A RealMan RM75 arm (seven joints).
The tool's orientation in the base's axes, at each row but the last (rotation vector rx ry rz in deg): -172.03 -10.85 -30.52; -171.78 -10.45 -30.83; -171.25 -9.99 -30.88; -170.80 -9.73 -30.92; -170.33 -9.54 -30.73; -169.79 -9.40 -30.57; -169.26 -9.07 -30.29
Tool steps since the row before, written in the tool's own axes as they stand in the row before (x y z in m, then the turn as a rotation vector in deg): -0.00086 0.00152 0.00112 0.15 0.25 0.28; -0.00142 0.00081 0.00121 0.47 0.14 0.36; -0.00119 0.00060 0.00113 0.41 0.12 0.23; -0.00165 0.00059 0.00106 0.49 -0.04 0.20; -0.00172 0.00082 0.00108 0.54 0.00 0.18; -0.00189 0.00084 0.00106 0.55 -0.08 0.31; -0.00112 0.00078 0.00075 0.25 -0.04 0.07
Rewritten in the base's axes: -0.00022 -0.00148 -0.00144 0.27 -0.20 -0.23; -0.00080 -0.00081 -0.00168 0.58 -0.05 -0.18; -0.00064 -0.00057 -0.00152 0.48 -0.05 -0.08; -0.00110 -0.00060 -0.00162 0.52 0.11 -0.01; -0.00113 -0.00082 -0.00169 0.56 0.07 0.02; -0.00129 -0.00084 -0.00174 0.61 0.17 -0.09; -0.00069 -0.00074 -0.00118 0.25 0.07 0.03
